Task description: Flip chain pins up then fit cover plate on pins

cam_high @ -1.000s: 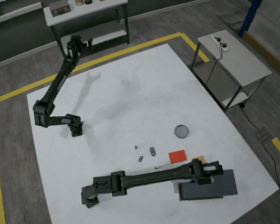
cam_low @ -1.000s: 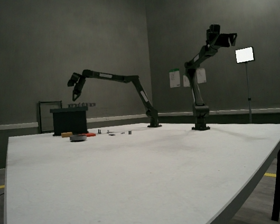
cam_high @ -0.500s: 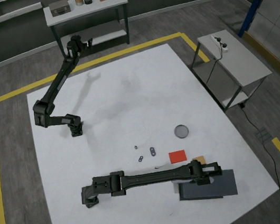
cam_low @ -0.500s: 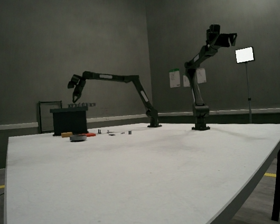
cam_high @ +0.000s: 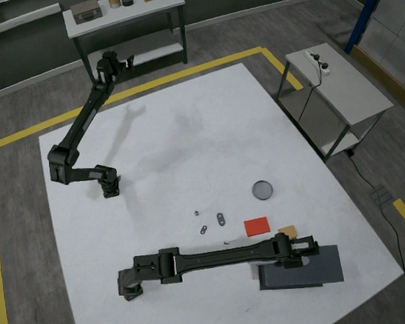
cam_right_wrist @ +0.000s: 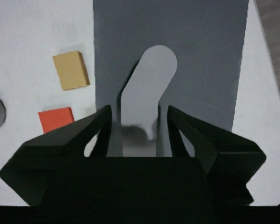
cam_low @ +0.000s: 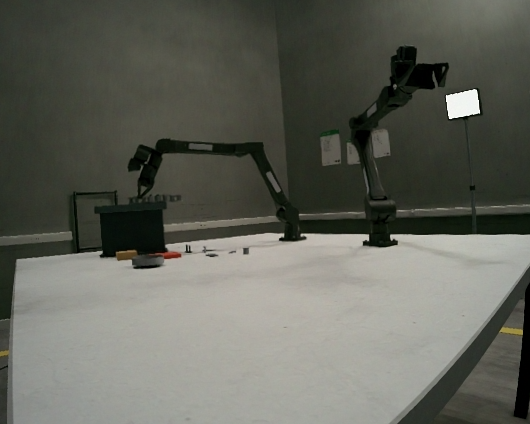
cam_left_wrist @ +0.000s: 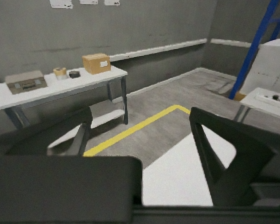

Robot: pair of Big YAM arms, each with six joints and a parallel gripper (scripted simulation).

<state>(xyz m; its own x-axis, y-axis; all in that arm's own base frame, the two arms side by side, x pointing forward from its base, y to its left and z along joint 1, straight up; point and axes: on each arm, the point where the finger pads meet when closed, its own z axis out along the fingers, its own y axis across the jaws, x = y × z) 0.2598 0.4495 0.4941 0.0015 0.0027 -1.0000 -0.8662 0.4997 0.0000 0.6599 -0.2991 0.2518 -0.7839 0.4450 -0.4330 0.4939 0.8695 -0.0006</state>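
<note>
Right now my right hand is 30 mm short of the dark grey block, 40 mm to the left of it and 150 mm above it. From my right hand the other things lie so: two-hole plate 290 mm behind, 300 mm to the left, 250 mm below; red square 30 mm behind, 220 mm to the left, 240 mm below; tan block 100 mm ahead, 140 mm to the left, 240 mm below.
</note>
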